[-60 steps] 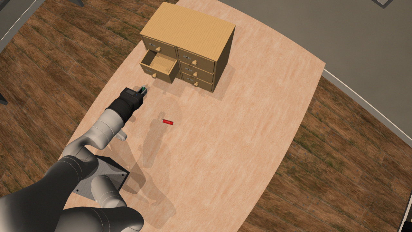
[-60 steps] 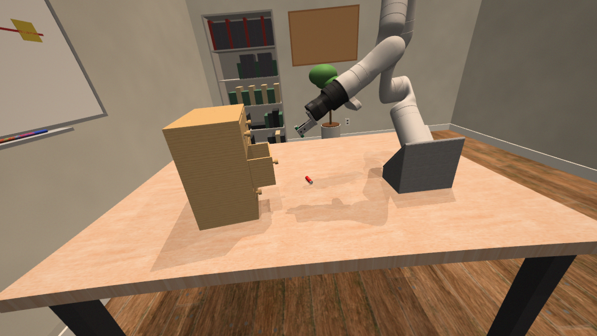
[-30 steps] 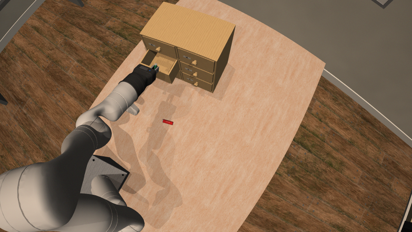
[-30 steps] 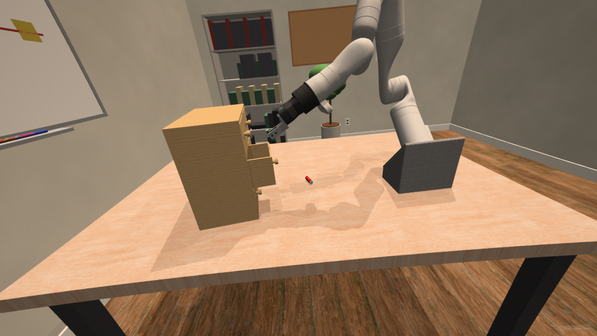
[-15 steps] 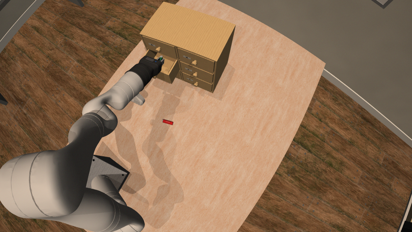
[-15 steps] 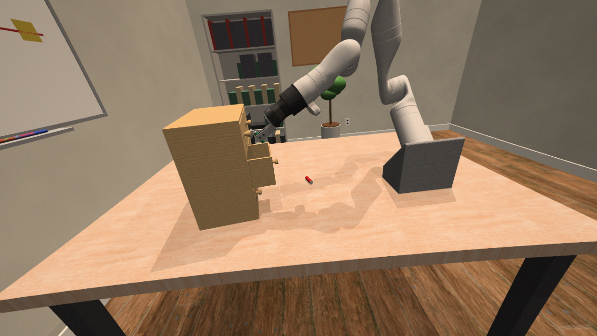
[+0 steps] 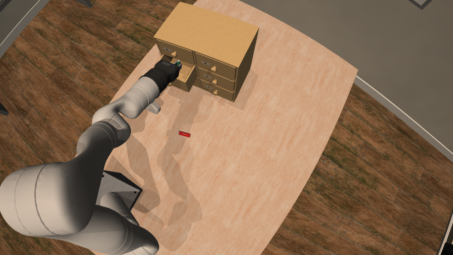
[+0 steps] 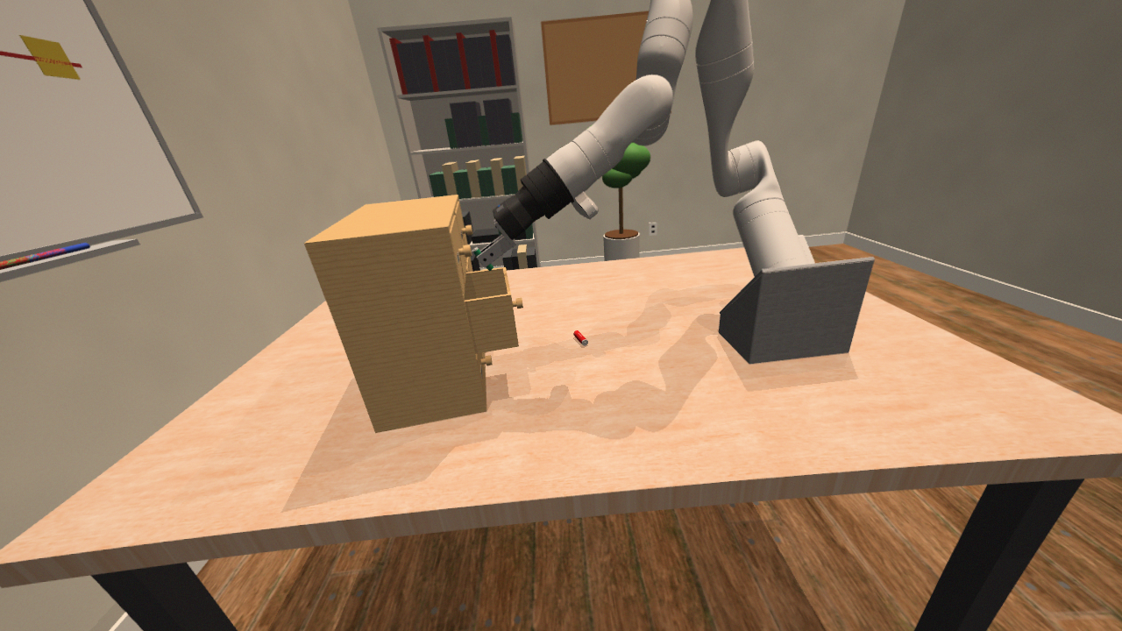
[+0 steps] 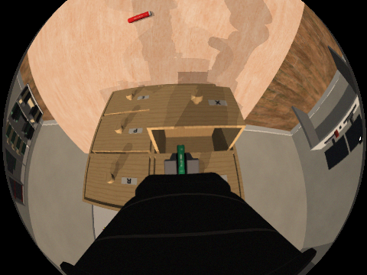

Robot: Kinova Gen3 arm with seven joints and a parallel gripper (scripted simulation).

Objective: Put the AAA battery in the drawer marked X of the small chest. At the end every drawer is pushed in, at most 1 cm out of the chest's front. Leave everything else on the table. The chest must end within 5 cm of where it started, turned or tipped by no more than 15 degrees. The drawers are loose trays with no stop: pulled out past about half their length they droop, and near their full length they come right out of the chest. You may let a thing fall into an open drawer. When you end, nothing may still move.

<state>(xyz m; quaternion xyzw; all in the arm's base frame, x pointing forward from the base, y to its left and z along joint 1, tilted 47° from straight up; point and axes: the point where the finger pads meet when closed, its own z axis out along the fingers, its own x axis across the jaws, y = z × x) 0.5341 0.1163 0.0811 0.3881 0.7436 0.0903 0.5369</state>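
The green AAA battery lies 1 cm ahead of my hand and 1 cm below it. Round my hand: red battery (15 cm behind, 10 cm to the right, 23 cm below).
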